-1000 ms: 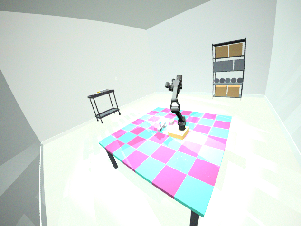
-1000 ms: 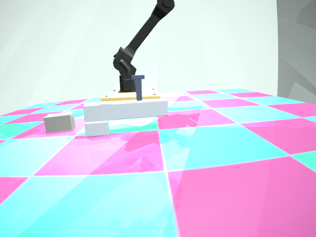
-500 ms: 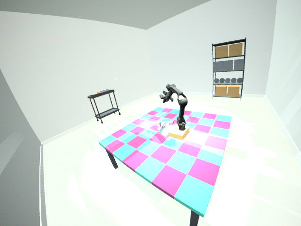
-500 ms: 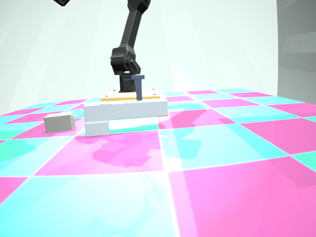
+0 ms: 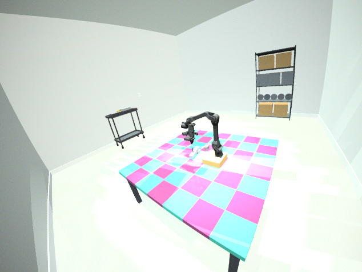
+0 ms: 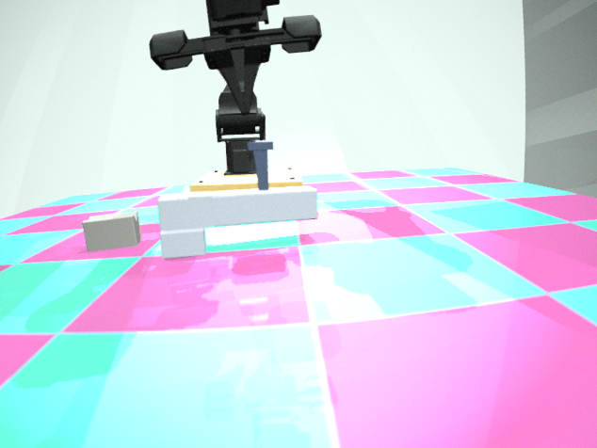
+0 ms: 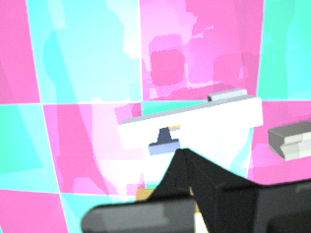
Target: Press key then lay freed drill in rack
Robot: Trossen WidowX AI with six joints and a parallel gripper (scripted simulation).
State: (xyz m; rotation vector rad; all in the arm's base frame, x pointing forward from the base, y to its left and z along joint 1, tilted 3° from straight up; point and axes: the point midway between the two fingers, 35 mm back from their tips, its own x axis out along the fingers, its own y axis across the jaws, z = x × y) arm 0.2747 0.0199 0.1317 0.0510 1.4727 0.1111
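My gripper tip is 60 mm above the blue t-shaped key, 10 mm to the right of it and 10 mm past it. Round my gripper tip: drill 100 mm below, 40 mm to the right; small grey block 200 mm to the right, 130 mm below, 50 mm behind; white housing block 110 mm below, 20 mm to the right.
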